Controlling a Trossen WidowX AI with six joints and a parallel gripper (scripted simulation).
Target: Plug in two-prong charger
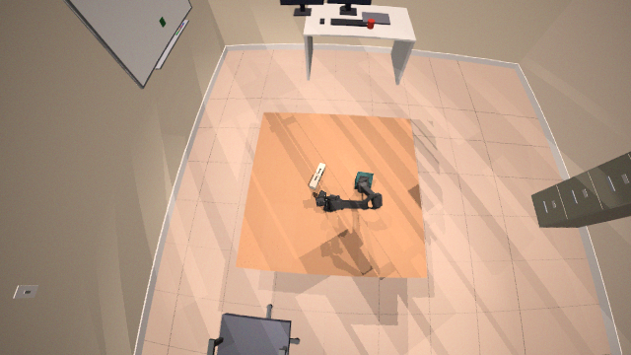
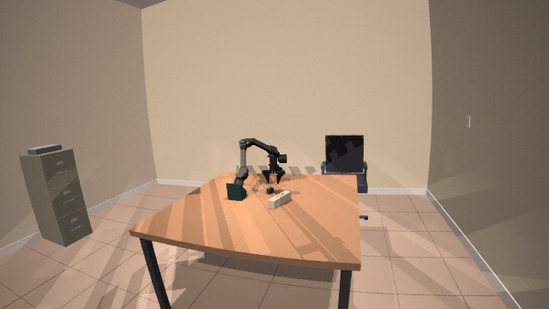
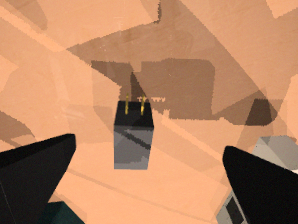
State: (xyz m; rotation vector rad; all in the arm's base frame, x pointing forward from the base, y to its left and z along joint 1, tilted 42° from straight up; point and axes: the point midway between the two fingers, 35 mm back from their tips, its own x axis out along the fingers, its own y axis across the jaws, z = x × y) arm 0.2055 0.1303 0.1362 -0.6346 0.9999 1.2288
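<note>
My gripper tip is now 10 mm past the dark two-prong charger, 10 mm to the left of it and 50 mm above it.
</note>
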